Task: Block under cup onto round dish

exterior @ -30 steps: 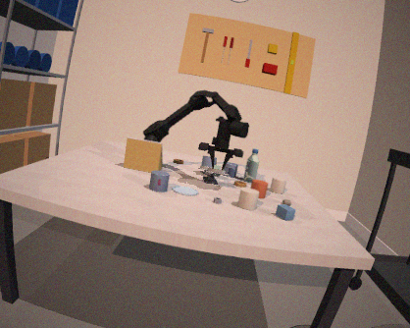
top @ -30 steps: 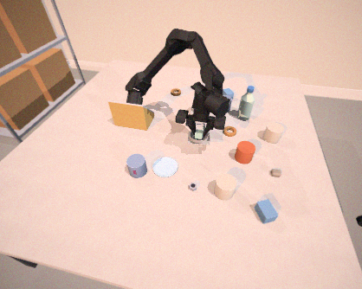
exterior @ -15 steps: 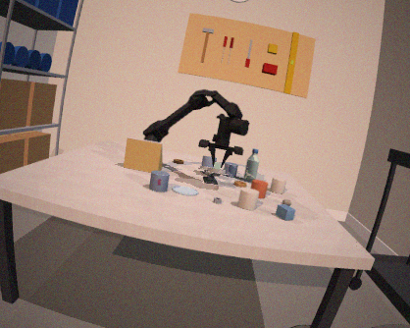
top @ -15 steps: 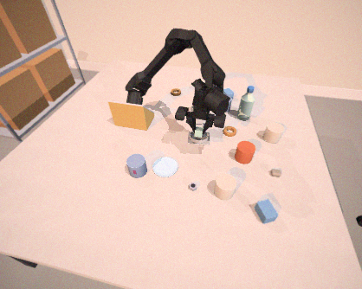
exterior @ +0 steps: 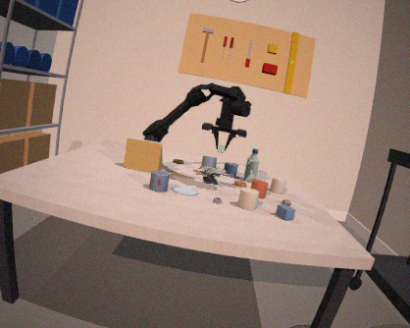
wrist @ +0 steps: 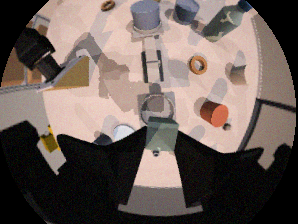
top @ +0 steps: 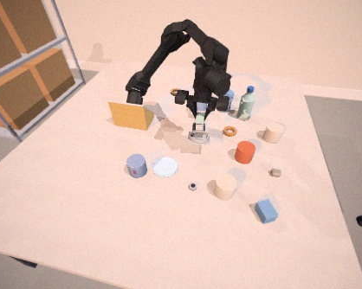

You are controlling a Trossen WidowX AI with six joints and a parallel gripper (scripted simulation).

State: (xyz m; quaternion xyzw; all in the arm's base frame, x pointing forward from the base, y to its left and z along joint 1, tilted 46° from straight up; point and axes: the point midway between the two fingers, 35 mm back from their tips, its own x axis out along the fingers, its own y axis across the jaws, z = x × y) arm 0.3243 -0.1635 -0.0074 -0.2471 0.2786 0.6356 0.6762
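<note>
The round pale dish lies 120 mm behind my gripper tip, 130 mm to the right of it and 160 mm below it. Also, from my gripper tip: orange-red cylinder: 210 mm ahead, 10 mm to the right, 130 mm below; then nut: 10 mm ahead, 200 mm to the right, 160 mm below; then teal block: right at my gripper tip.
</note>
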